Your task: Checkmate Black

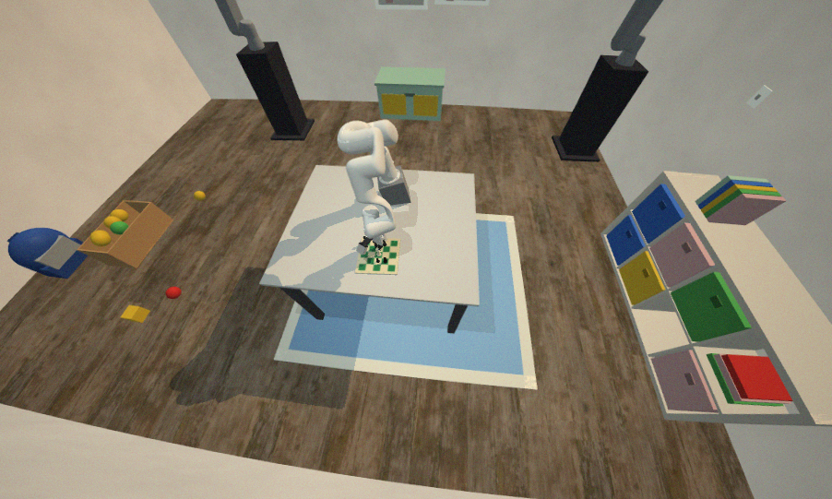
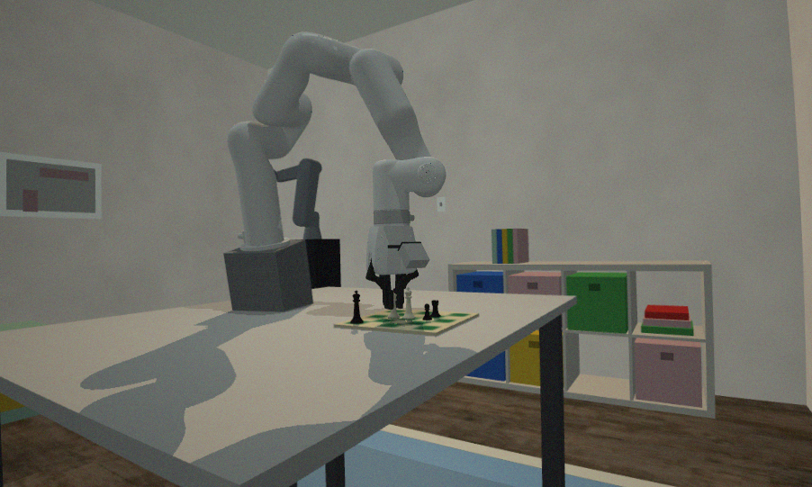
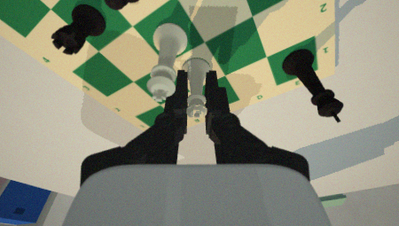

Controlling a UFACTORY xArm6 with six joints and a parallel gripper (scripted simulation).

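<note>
Right now my hand is 3 cm short of the tall white piece and 1 cm above it. Also, from my hand: black king: 4 cm behind, 8 cm to the right, 1 cm below; then green-and-cream chessboard: 4 cm ahead, 4 cm below.
</note>
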